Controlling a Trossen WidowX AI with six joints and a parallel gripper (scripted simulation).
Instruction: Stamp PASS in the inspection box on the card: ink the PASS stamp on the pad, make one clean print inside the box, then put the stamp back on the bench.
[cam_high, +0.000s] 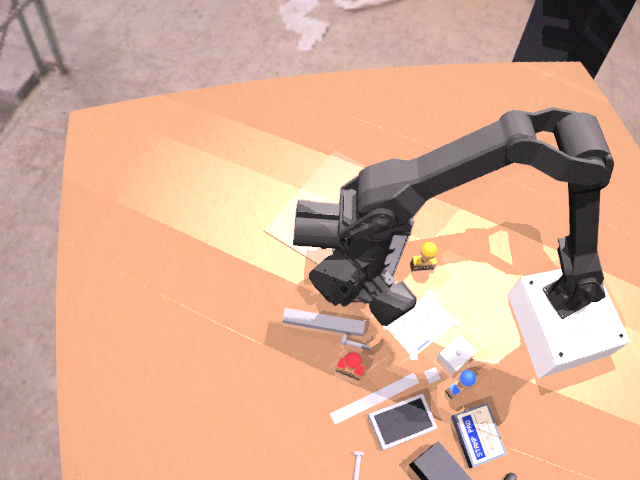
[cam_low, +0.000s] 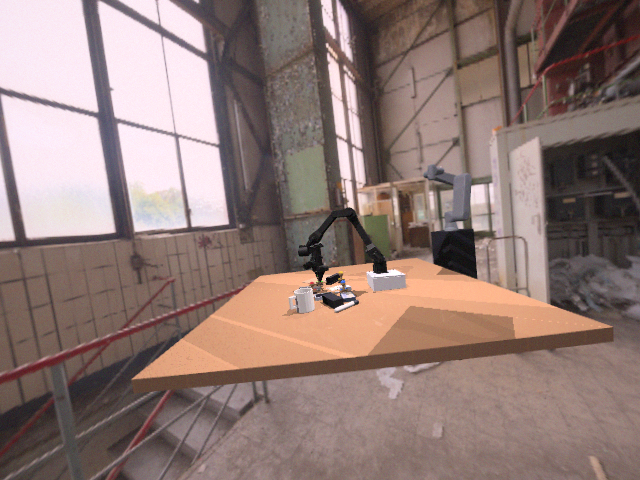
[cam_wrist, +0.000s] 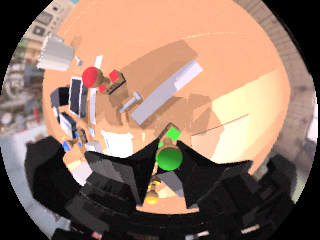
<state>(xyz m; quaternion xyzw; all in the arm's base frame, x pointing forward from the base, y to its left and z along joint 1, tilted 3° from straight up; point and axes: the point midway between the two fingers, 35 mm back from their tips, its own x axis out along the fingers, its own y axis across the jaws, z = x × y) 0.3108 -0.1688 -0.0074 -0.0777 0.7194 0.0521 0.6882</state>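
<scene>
The ink pad lies 220 mm to the left of my gripper tip, 30 mm below it and 20 mm ahead of it. From my gripper tip the other things lie so: white card: 90 mm to the left, 80 mm behind, 30 mm below; grey bar: 70 mm ahead, 20 mm to the left, 20 mm below; green-knobbed stamp: right at my gripper tip.
</scene>
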